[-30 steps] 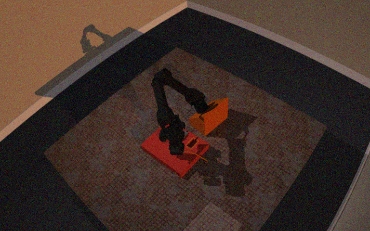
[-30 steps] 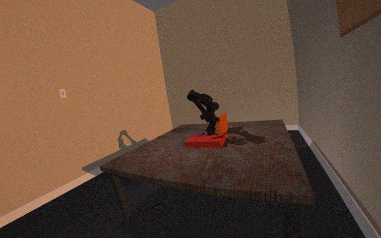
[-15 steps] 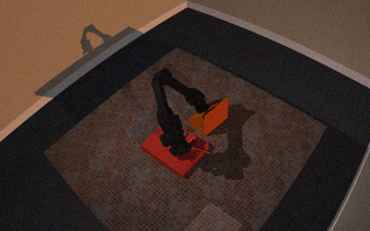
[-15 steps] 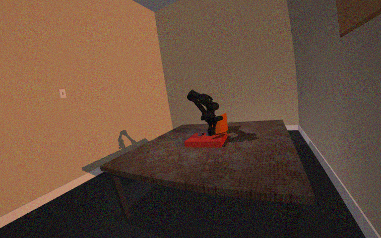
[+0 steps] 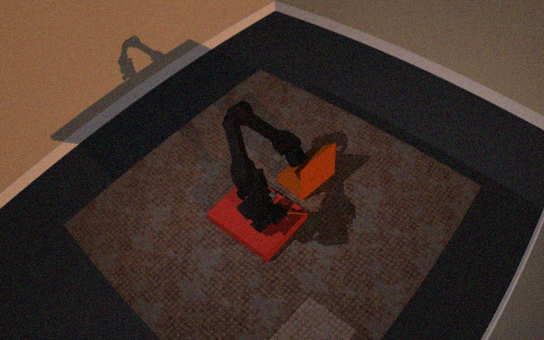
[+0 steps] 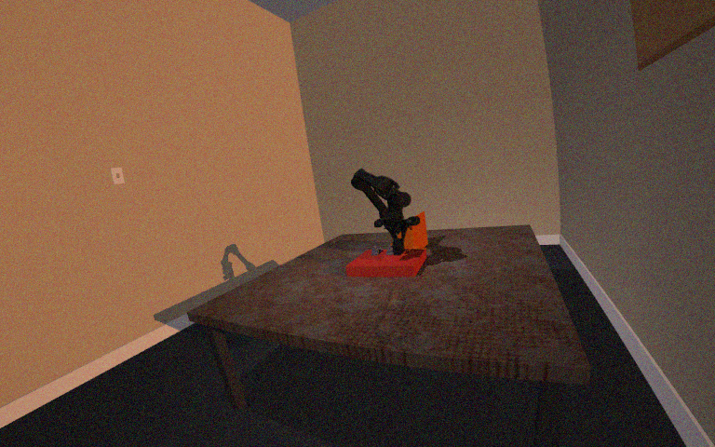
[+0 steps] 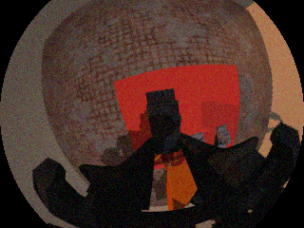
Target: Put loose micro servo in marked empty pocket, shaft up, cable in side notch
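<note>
Now: gripper tip 10 cm above the red robot deck, 7 cm to the left of it and 3 cm short of it.
</note>
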